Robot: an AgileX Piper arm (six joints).
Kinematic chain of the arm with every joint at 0, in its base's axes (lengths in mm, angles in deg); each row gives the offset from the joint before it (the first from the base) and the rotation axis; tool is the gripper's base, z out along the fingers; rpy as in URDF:
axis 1: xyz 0 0 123 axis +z
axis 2: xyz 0 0 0 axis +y
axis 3: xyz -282.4 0 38.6 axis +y
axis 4: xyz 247.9 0 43.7 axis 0.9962 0 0.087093
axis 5: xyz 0 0 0 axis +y
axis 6: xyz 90.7 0 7.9 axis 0.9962 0 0.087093
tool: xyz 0 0 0 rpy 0 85.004 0
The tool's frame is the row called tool.
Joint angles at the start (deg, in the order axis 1, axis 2, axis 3, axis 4, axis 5, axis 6):
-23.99 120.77 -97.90 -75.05 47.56 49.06
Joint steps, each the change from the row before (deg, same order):
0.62 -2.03 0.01 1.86 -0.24 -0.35
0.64 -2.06 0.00 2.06 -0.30 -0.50
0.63 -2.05 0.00 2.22 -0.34 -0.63
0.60 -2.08 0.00 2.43 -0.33 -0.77
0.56 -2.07 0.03 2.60 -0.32 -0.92
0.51 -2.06 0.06 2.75 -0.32 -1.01
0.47 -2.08 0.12 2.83 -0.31 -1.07
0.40 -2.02 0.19 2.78 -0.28 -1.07
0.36 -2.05 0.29 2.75 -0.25 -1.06
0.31 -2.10 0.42 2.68 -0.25 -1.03
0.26 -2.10 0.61 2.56 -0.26 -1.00
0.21 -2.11 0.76 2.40 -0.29 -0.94
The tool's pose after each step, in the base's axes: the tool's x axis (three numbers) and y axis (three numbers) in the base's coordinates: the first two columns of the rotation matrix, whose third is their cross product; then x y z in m. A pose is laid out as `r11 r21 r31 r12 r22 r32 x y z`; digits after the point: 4 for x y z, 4 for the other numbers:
-0.7248 0.0835 -0.6838 0.6354 0.4645 -0.6168 0.4069 -0.2456 0.2692
-0.6971 0.0874 -0.7116 0.6552 0.4807 -0.5828 0.4047 -0.2379 0.2838
-0.6690 0.0923 -0.7375 0.6720 0.4991 -0.5471 0.4021 -0.2300 0.2980
-0.6402 0.0993 -0.7618 0.6864 0.5191 -0.5092 0.3987 -0.2220 0.3121
-0.6121 0.1081 -0.7834 0.6976 0.5404 -0.4705 0.3948 -0.2141 0.3255
-0.5840 0.1187 -0.8030 0.7060 0.5626 -0.4303 0.3903 -0.2063 0.3384
-0.5563 0.1304 -0.8207 0.7114 0.5850 -0.3893 0.3851 -0.1986 0.3509
-0.5302 0.1428 -0.8357 0.7142 0.6064 -0.3495 0.3795 -0.1913 0.3624
-0.5049 0.1556 -0.8490 0.7147 0.6269 -0.3101 0.3732 -0.1841 0.3734
-0.4804 0.1683 -0.8608 0.7130 0.6464 -0.2715 0.3662 -0.1772 0.3839
-0.4583 0.1807 -0.8702 0.7090 0.6647 -0.2354 0.3587 -0.1705 0.3932
-0.4378 0.1921 -0.8783 0.7034 0.6816 -0.2016 0.3508 -0.1641 0.4017

